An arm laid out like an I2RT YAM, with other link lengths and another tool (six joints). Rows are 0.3 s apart.
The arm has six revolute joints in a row. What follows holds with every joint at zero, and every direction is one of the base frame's.
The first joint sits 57.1 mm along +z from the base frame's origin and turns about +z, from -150 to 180 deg.
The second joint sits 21 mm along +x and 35.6 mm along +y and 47.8 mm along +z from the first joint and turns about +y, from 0 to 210 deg.
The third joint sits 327.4 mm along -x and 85.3 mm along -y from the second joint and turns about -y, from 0 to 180 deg.
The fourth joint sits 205.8 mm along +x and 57.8 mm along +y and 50.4 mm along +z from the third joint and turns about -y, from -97 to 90 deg.
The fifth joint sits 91 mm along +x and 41.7 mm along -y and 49.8 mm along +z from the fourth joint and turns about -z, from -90 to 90 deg.
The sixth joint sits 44.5 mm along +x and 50.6 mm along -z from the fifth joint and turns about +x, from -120 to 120 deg.
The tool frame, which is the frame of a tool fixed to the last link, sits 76 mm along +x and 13 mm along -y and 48 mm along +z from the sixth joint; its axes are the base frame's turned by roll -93.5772, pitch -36.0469 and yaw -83.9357 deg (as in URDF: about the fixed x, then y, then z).
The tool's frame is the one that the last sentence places.
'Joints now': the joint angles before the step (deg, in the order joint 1, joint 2, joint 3, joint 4, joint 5, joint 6). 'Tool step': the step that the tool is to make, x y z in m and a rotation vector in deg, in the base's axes. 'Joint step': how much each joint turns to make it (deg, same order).
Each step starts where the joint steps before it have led.
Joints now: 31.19 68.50 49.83 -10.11 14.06 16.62
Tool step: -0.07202 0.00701 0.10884 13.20 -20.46 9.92
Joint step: 10.03 -14.70 1.93 8.00 0.36 -1.42
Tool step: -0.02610 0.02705 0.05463 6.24 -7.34 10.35
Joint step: 7.90 -0.10 5.54 4.13 -2.47 -0.79
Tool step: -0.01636 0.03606 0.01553 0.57 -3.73 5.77
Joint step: 9.66 2.28 0.97 4.74 3.51 -3.25
